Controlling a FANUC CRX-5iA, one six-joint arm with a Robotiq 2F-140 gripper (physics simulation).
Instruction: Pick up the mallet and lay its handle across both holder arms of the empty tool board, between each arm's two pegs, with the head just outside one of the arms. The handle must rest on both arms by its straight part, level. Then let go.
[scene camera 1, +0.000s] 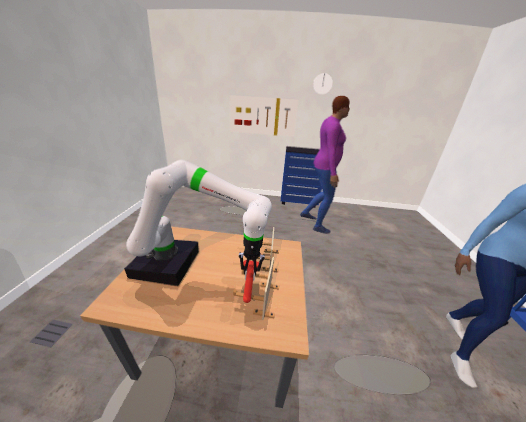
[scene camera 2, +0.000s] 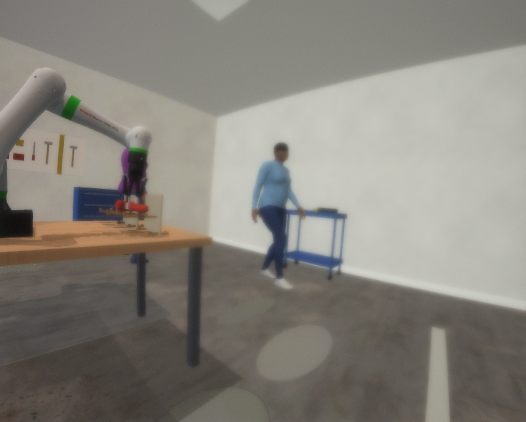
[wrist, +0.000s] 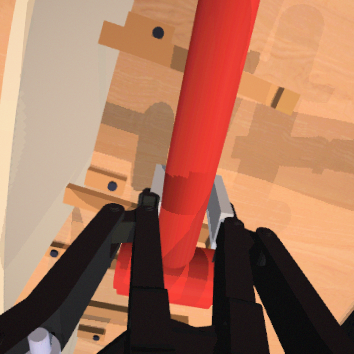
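Where they show: gripper, fingertip midpoint: (scene camera 1: 249, 278) (scene camera 2: 131, 209) (wrist: 185, 183); arm's base, origin of the base link: (scene camera 1: 166, 253).
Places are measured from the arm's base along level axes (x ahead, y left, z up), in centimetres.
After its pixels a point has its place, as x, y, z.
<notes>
My gripper (scene camera 1: 251, 267) (scene camera 2: 135, 201) {54.4, -21.5, 3.7} (wrist: 185, 183) {54.4, -21.5, 3.7} is shut on the red mallet's handle, close to the head. The mallet (scene camera 1: 248, 287) {54.2, -30.3, 6.8} (scene camera 2: 142, 207) {52.4, -36.5, 5.6} (wrist: 210, 90) {54.2, -29.5, 6.9} looks roughly level, its handle pointing toward the near table edge in scene camera 1. Its head (wrist: 200, 292) {52.0, -13.5, 7.8} is partly hidden by the fingers in the wrist view. The pale upright tool board (scene camera 1: 268, 289) {64.5, -27.3, 2.5} (scene camera 2: 155, 205) {63.2, -29.8, 6.5} (wrist: 55, 100) {63.6, -27.7, 7.5} stands beside the handle. The handle passes over one wooden holder arm (wrist: 257, 86) {49.6, -30.0, 1.3}; another arm (wrist: 77, 194) {64.2, -17.8, 1.3} is partly hidden near the fingers. The mallet appears above the arms; contact cannot be told.
A second pale board (scene camera 1: 273, 236) {68.0, 8.2, 11.3} stands farther back on the wooden table (scene camera 1: 200, 320) {31.3, -39.2, -8.3} (scene camera 2: 185, 240) {66.5, -52.0, -8.8}, with more wooden arms and feet around it. The black robot base (scene camera 1: 162, 267) {3.4, -13.4, 0.6} (scene camera 2: 17, 223) {8.3, -18.2, -2.8} is at the left. Two people are on the floor away from the table.
</notes>
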